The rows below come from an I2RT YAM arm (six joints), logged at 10 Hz.
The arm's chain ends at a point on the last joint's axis. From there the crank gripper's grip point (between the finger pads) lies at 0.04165 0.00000 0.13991 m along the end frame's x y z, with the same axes.
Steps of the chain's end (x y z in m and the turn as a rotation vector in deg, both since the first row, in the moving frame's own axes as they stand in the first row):
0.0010 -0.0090 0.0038 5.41 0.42 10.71
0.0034 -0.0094 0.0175 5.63 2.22 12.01
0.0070 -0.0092 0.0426 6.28 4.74 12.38
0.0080 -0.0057 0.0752 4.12 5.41 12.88
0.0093 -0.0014 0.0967 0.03 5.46 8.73
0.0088 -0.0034 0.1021 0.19 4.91 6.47
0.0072 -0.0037 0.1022 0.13 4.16 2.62
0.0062 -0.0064 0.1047 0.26 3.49 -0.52
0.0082 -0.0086 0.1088 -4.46 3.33 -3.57
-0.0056 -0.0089 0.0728 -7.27 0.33 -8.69
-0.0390 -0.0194 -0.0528 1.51 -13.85 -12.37
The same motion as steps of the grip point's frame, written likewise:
0.0025 -0.0143 0.0032 5.41 0.42 10.71
0.0093 -0.0137 0.0156 5.63 2.22 12.01
0.0190 -0.0140 0.0384 6.28 4.74 12.38
0.0210 -0.0048 0.0707 4.12 5.41 12.88
0.0219 0.0059 0.0921 0.03 5.46 8.73
0.0204 0.0015 0.0980 0.19 4.91 6.47
0.0172 -0.0019 0.0988 0.13 4.16 2.62
0.0146 -0.0074 0.1019 0.26 3.49 -0.52
0.0165 -0.0007 0.1058 -4.46 3.33 -3.57
-0.0039 0.0024 0.0718 -7.27 0.33 -8.69
-0.0748 -0.0284 -0.0471 1.51 -13.85 -12.37

